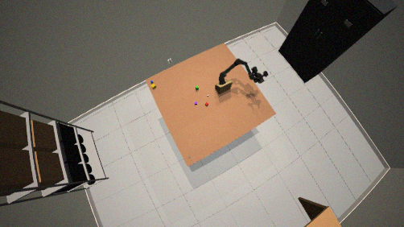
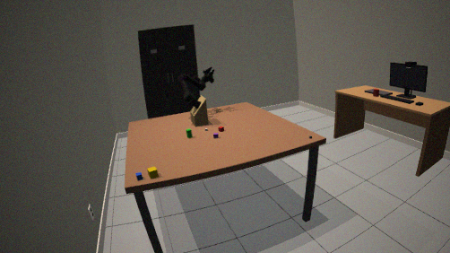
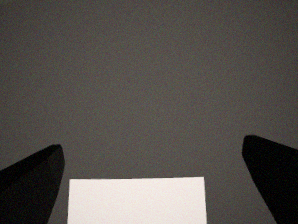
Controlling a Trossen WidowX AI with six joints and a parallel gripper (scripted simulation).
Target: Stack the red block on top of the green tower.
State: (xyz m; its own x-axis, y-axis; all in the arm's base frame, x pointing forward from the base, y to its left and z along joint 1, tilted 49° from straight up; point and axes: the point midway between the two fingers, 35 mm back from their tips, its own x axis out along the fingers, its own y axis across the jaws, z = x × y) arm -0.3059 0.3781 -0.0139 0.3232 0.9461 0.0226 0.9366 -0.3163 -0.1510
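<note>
The red block is 61 cm ahead of my gripper tip, 21 cm to the right of it and 41 cm below it. Also, from my gripper tip: yellow block: 107 cm ahead, 81 cm to the right, 40 cm below; tiny white cube: 53 cm ahead, 30 cm to the right, 42 cm below; purple cube: 72 cm ahead, 29 cm to the right, 41 cm below.
</note>
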